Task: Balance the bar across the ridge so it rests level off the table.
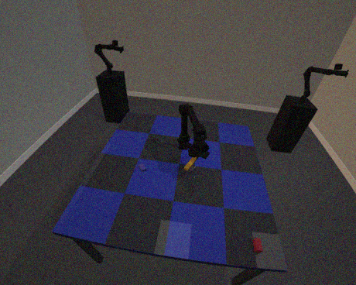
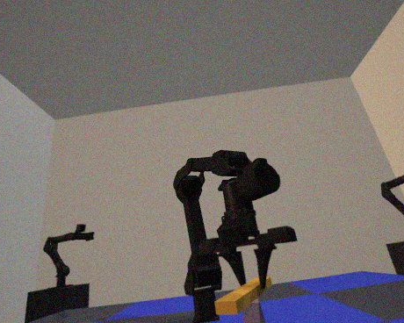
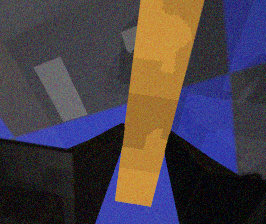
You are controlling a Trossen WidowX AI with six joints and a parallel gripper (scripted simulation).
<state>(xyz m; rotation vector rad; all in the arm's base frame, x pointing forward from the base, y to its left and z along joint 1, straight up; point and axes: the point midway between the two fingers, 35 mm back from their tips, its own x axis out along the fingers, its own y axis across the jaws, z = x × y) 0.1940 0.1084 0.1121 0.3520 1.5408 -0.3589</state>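
Now: gripper tip 30 mm short of the orange bar and 10 mm to the left of it. From my gripper tip the other things lie so: purple block (380 mm to the right, 100 mm ahead, 70 mm below); red block (550 mm ahead, 390 mm to the left, 60 mm below).
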